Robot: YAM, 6 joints.
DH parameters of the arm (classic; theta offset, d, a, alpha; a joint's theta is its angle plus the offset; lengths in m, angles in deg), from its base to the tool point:
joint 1: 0 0.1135 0.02 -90
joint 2: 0 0 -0.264 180
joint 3: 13.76 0 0.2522 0
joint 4: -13.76 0 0.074 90
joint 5: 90 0 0 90
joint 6: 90 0.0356 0 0
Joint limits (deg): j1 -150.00..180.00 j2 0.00..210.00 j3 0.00..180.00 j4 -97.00..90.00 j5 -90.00..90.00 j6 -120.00..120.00
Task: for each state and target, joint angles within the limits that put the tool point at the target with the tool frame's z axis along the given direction. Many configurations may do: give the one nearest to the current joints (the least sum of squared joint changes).
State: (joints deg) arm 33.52 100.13 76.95 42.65 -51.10 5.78
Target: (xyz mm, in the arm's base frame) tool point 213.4 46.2 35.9 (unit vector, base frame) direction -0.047 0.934 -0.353
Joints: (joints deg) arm 3.44 112.60 30.26 -6.17 -69.31 5.78
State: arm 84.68 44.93 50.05 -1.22 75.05 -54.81
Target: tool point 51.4 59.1 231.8 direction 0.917 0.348 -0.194
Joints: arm 68.13 5.71 20.28 -30.85 46.18 -54.81
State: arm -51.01 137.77 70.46 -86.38 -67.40 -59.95
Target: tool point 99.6 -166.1 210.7 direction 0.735 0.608 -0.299
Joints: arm -68.64 90.87 52.82 -96.90 -65.00 -59.95
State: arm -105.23 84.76 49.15 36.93 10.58 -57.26
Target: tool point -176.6 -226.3 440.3 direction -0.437 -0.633 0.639
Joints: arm -128.32 74.77 61.46 53.09 -2.85 -57.26
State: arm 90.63 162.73 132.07 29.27 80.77 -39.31
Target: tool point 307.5 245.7 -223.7 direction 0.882 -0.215 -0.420
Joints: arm 42.54 185.47 89.70 55.99 48.98 -39.31
